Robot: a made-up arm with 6 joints.
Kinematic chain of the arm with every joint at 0, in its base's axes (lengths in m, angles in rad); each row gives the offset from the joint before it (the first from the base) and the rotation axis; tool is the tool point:
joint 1: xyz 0 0 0.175 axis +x
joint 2: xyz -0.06 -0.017 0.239 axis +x
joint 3: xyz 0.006 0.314 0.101 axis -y
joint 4: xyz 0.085 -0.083 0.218 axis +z
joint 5: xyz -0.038 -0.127 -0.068 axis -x
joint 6: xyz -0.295 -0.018 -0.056 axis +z
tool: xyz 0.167 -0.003 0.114
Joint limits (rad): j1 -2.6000..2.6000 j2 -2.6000..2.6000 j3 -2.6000..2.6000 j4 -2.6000..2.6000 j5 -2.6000..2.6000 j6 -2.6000..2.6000
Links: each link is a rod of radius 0.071 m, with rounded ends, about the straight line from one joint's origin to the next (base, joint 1, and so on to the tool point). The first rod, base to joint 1, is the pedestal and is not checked.
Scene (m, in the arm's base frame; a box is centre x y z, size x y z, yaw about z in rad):
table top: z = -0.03
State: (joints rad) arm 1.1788 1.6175 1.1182 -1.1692 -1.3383 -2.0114
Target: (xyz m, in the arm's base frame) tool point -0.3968 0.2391 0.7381
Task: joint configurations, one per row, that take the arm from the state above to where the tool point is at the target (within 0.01 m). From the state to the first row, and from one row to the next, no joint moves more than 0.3 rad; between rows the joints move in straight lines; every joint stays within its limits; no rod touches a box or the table.
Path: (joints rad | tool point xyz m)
1: 0.9135 1.4694 1.0310 -1.0932 -1.2402 -2.1046 | -0.2312 -0.4494 0.7665
2: 0.6482 1.3213 0.9438 -1.0172 -1.1421 -2.1979 | -0.2884 -0.1932 0.8526
3: 0.3829 1.1732 0.8565 -0.9412 -1.0440 -2.2911 | -0.3445 0.0488 0.8329
4: 0.1176 1.0251 0.7693 -0.8653 -0.9459 -2.3844 | -0.3968 0.2391 0.7382

